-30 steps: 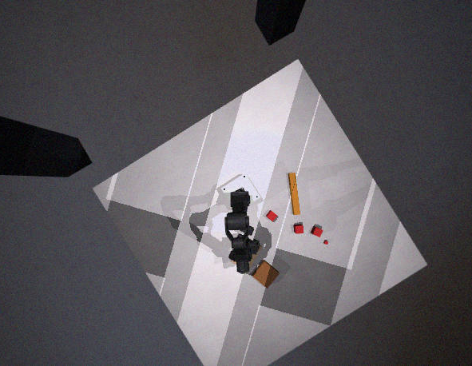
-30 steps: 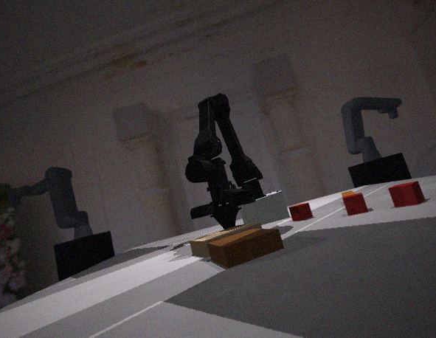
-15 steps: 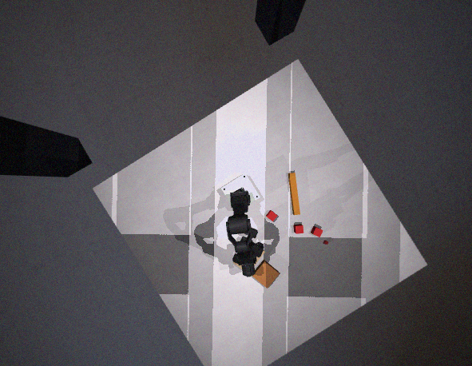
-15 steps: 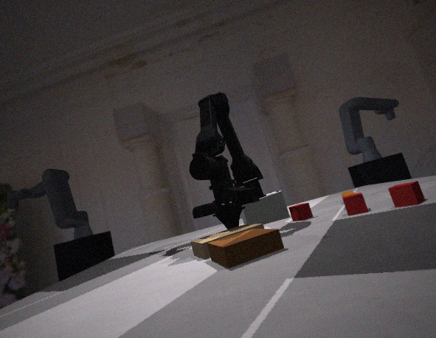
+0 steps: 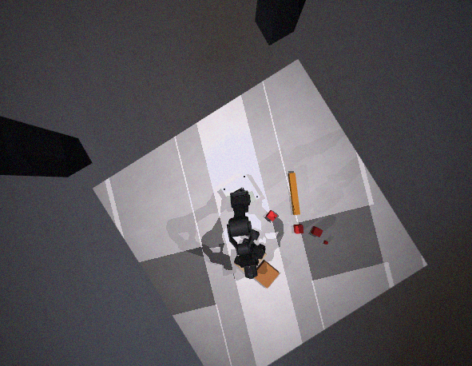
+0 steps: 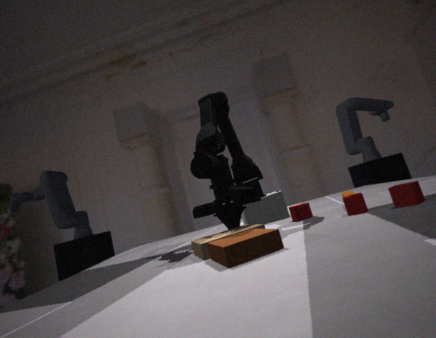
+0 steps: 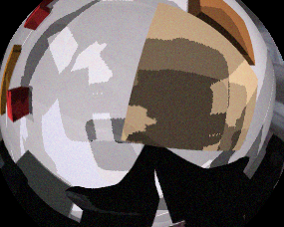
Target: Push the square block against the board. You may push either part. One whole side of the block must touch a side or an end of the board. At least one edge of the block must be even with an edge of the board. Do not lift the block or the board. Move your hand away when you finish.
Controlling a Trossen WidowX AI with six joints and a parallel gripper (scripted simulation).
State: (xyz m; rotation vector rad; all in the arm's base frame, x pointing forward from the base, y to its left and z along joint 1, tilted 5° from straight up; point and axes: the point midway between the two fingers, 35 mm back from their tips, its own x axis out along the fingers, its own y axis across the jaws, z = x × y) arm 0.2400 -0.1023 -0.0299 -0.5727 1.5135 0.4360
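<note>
Right now the board is 80 mm ahead of my gripper tip, 20 mm to the right of it and 10 mm above it. Also, from my gripper tip: long orange bar 100 mm behind, 350 mm to the left, 10 mm above; then tiny red piece 210 mm ahead, 370 mm to the left; then brown square block 190 mm ahead, 10 mm to the left, 10 mm above.
</note>
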